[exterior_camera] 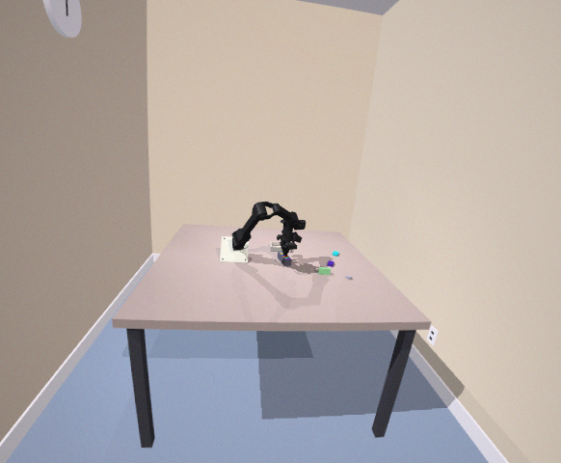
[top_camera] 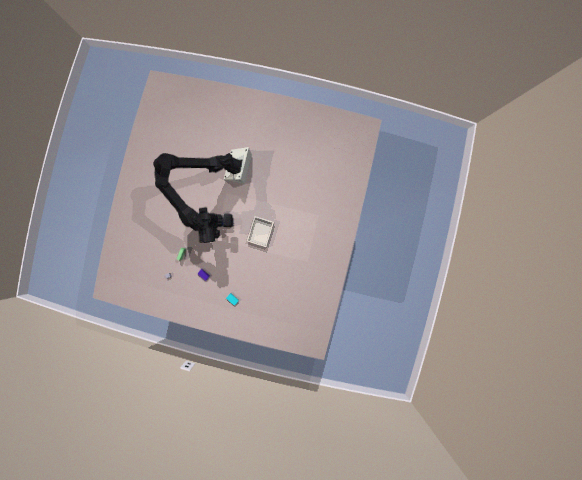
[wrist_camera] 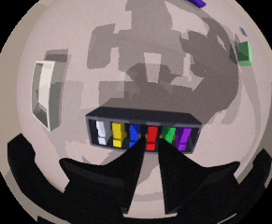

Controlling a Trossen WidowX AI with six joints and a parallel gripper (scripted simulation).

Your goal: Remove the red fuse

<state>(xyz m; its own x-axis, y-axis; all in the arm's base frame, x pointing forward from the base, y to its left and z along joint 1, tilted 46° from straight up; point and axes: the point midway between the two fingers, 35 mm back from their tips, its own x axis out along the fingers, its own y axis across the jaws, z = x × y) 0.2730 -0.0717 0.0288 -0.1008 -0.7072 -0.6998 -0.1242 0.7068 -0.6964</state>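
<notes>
My gripper tip is 20 mm above the red fuse. Also, from my gripper tip: tray (20 mm ahead, 220 mm to the left, 40 mm below).
</notes>
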